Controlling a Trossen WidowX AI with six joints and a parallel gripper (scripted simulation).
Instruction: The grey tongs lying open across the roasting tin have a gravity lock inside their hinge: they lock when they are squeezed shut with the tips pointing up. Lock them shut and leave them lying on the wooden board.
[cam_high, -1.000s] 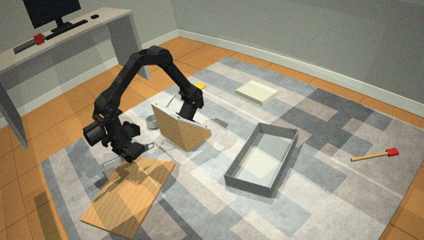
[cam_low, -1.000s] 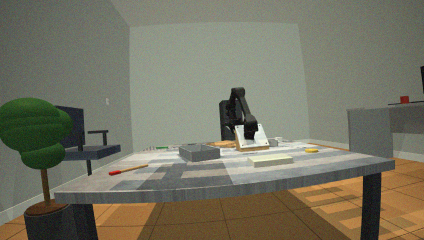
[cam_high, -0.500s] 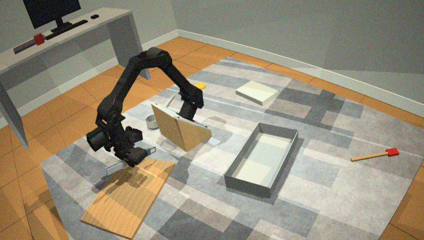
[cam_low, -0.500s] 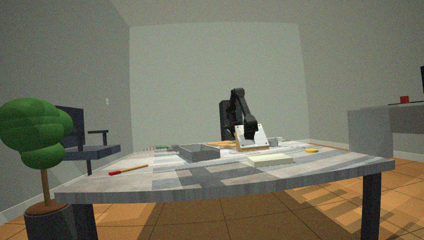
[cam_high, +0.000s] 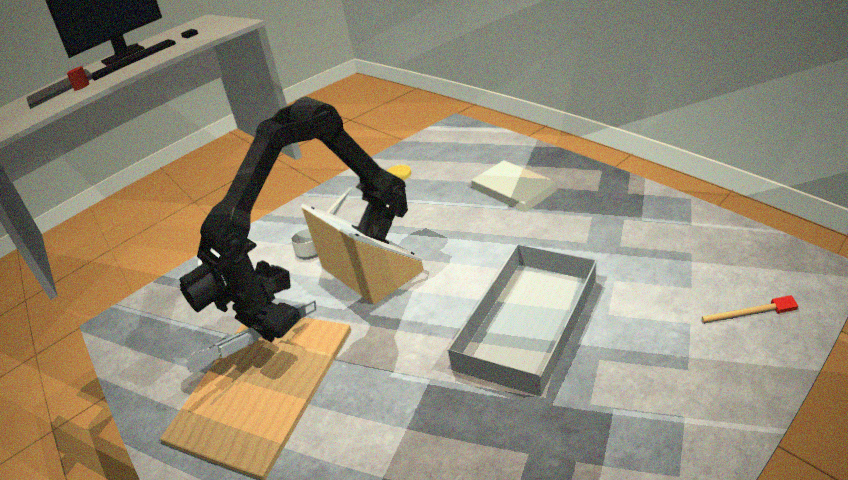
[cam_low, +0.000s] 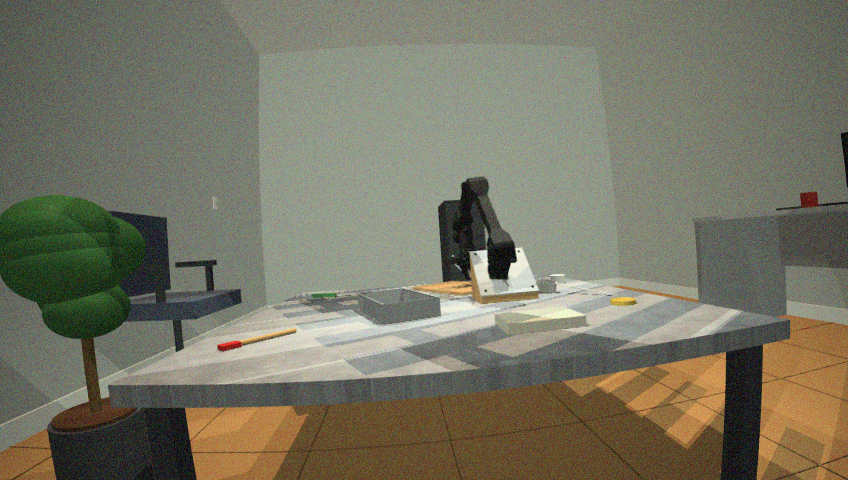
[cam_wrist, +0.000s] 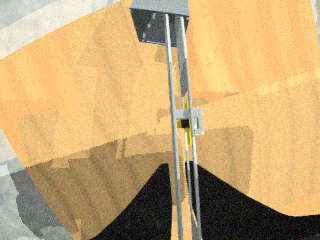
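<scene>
Now: the yellow lock piece 10 mm behind my gripper tip, 30 mm to the left of it and 20 mm above it. From my gripper tip the other things lie so: wooden board (50 mm ahead, 70 mm to the right, 40 mm below); white cylinder (390 mm behind, 10 mm to the right, 30 mm below); grey roasting tin (280 mm ahead, 400 mm to the left, 20 mm below).
</scene>
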